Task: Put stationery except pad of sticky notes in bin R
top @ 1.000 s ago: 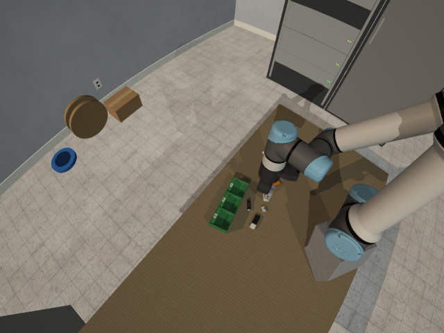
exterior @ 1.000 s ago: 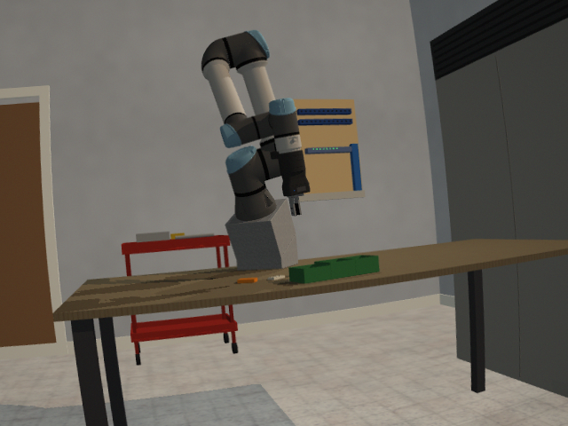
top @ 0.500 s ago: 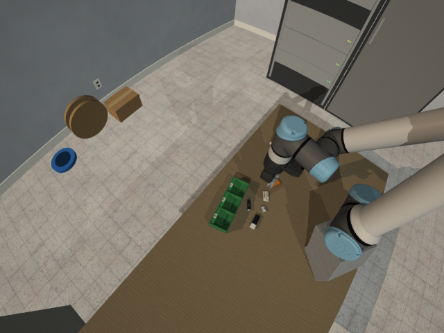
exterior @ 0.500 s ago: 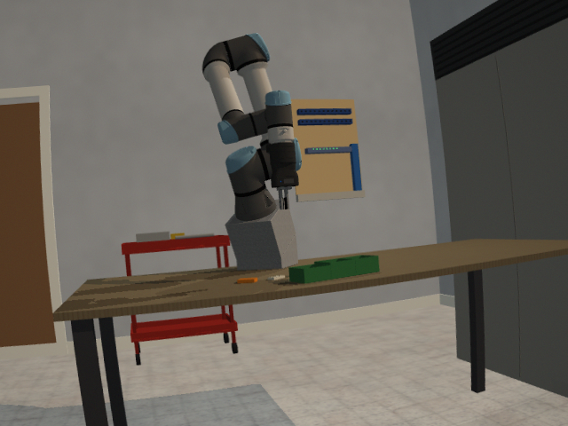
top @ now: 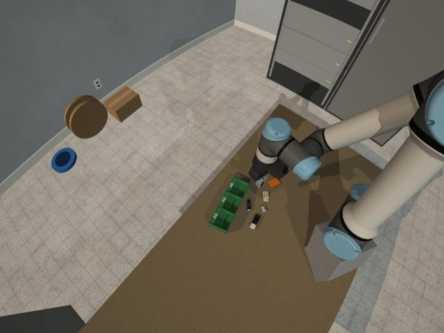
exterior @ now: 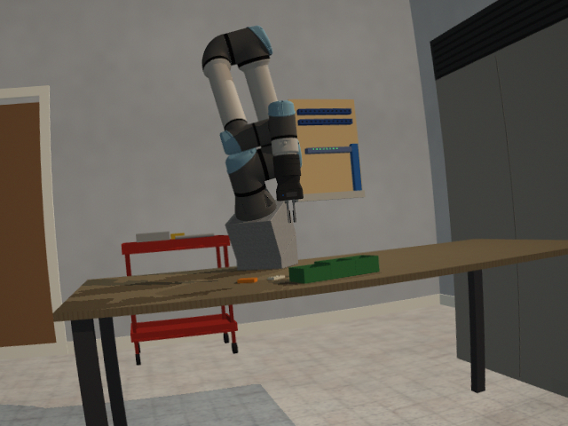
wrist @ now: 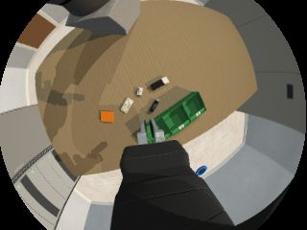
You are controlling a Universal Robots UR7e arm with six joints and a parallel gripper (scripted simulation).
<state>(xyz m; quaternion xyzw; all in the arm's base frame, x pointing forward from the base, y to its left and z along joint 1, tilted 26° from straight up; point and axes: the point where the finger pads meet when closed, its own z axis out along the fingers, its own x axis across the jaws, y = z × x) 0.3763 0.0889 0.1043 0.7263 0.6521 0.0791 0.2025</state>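
The row of three bins lies 5 cm ahead of my hand, 10 cm to the left of it and 16 cm below it. Round my hand: beige dotted tile 4 cm behind, 5 cm to the right, 17 cm below; black stick 1 cm behind, 4 cm to the left, 17 cm below; small grey piece 7 cm behind, 17 cm below.
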